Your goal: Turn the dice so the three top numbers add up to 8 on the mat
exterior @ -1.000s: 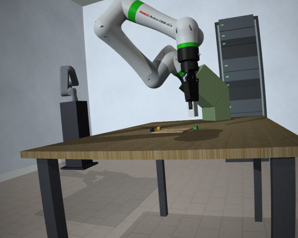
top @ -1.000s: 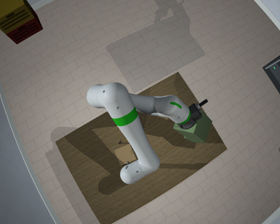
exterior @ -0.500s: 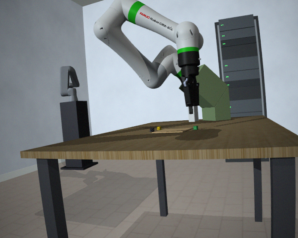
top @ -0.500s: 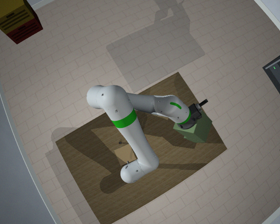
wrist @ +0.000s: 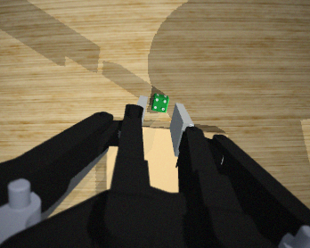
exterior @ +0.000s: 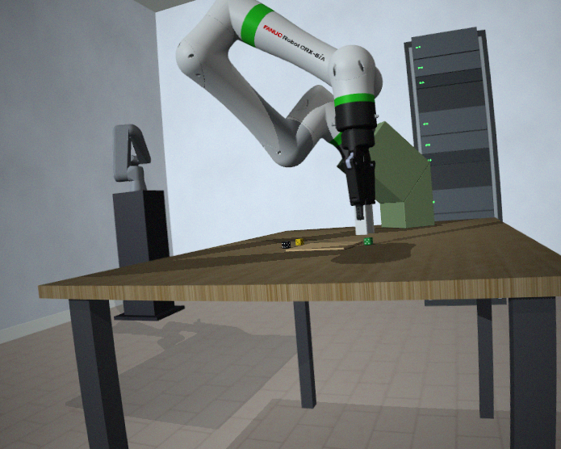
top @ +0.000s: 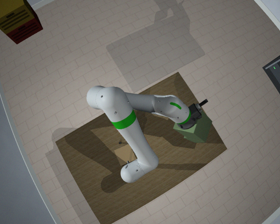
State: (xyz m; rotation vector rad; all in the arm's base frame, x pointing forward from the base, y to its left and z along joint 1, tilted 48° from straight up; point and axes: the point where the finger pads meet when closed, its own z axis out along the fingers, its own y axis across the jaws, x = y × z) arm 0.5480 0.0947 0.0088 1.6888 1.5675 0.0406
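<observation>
Right now my hand is 5 cm above the green die and 1 cm to the right of it. Also, from my hand: tan mat 10 cm to the right, 6 cm below; yellow die 18 cm to the right, 9 cm behind, 5 cm below; black die 20 cm to the right, 5 cm below, 2 cm behind.
</observation>
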